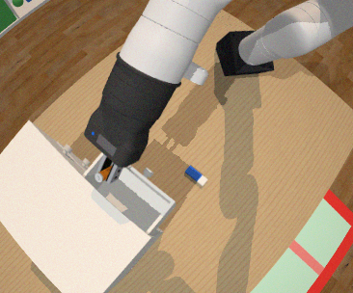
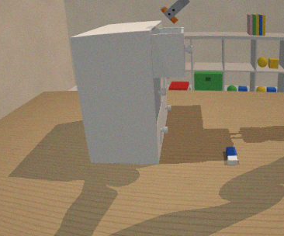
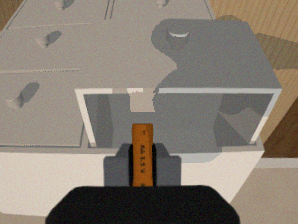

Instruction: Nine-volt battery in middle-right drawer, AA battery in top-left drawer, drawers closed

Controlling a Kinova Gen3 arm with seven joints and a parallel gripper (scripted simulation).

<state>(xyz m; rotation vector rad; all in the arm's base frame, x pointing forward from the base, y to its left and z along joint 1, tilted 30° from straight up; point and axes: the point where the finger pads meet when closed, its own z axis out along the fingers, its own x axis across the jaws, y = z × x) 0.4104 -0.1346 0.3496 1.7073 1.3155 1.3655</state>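
Now: hand 1 cm short of the orange AA battery and 1 cm above it. The rest, counted from my hand: blue-and-white nine-volt battery (14 cm behind, 9 cm to the left, 34 cm below).
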